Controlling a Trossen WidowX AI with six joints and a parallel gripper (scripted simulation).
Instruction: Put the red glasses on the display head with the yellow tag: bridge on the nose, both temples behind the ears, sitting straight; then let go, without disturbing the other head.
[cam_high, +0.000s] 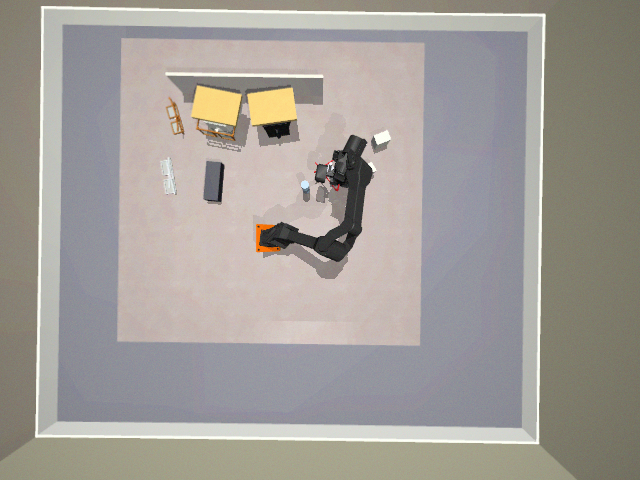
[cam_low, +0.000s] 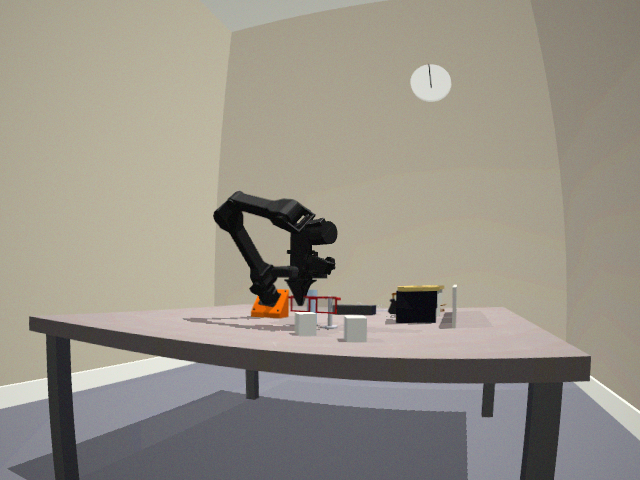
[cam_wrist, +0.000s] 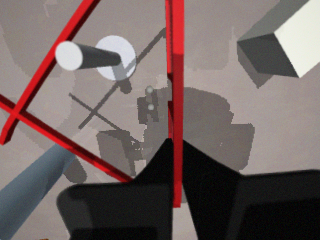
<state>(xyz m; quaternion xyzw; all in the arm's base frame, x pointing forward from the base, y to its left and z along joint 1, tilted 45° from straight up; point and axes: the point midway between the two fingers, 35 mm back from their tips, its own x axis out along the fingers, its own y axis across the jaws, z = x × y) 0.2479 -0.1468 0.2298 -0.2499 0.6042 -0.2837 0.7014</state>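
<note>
Right now the thin grey peg is 7 cm ahead of my gripper tip, 4 cm to the left of it and 4 cm below it. Round my gripper tip: dark case 52 cm to the left, 4 cm below, 4 cm behind; dark display head 28 cm to the left, 23 cm ahead; pale blue cylinder 13 cm to the left, 3 cm behind, 1 cm below.
</note>
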